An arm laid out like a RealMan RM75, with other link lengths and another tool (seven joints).
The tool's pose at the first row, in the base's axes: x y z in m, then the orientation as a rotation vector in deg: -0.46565 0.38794 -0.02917 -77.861 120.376 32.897
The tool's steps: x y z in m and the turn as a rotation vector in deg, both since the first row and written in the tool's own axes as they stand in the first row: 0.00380 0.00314 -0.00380 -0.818 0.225 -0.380; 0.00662 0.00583 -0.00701 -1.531 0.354 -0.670; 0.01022 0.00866 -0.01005 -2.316 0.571 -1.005; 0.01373 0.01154 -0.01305 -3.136 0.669 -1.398; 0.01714 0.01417 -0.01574 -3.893 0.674 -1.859; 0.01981 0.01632 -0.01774 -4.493 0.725 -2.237; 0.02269 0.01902 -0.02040 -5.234 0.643 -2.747; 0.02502 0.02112 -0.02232 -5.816 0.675 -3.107; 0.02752 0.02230 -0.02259 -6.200 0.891 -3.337; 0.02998 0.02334 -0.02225 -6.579 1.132 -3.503; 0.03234 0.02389 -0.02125 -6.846 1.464 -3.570
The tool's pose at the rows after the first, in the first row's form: -0.47063 0.38423 -0.02869 -78.810 120.235 33.534; -0.47474 0.38138 -0.02803 -79.559 120.086 34.145; -0.47920 0.37816 -0.02800 -80.441 119.963 34.769; -0.48366 0.37505 -0.02794 -81.331 119.690 35.478; -0.48779 0.37210 -0.02806 -82.198 119.284 36.139; -0.49108 0.36989 -0.02823 -82.923 118.984 36.631; -0.49510 0.36735 -0.02802 -83.775 118.457 37.301; -0.49822 0.36540 -0.02802 -84.460 118.148 37.791; -0.50017 0.36400 -0.02942 -85.018 118.102 38.009; -0.50185 0.36296 -0.03125 -85.526 118.128 38.235; -0.50289 0.36221 -0.03354 -85.932 118.316 38.325
